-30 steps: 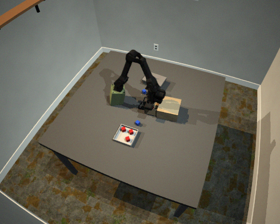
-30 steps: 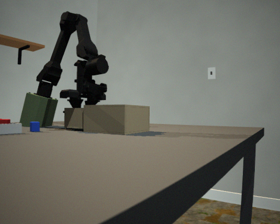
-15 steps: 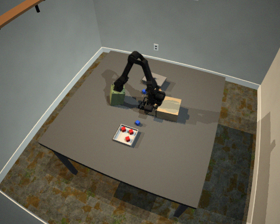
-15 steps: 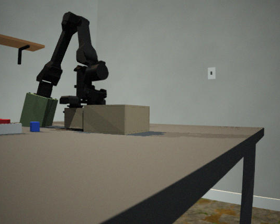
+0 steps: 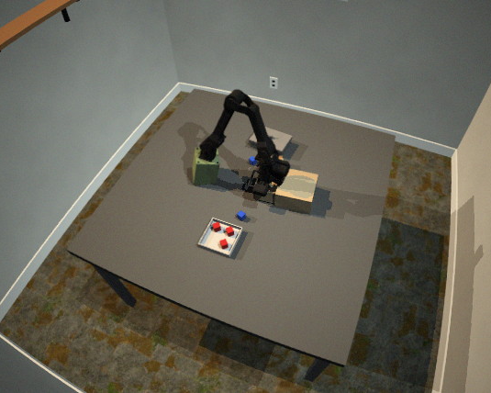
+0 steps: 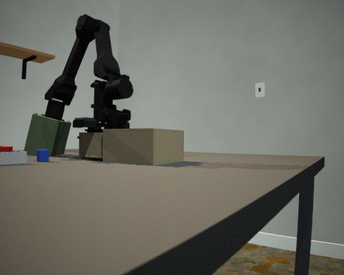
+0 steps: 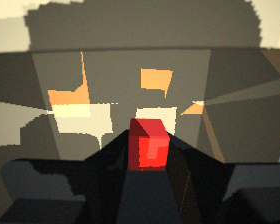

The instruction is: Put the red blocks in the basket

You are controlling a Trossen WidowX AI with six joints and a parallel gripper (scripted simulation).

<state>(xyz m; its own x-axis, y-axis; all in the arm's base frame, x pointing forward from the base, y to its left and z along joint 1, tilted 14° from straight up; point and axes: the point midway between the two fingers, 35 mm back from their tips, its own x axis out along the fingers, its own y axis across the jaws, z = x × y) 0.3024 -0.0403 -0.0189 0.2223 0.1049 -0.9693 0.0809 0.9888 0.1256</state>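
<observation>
Now: hand 300 mm to the left of the white basket, 120 mm past it and 40 mm above it. Round my hand: orange box 160 mm to the left, 20 mm below, 10 mm behind; tan drawer cabinet 100 mm ahead, 20 mm to the left, 10 mm below; grey lid 320 mm to the left, 50 mm behind.
</observation>
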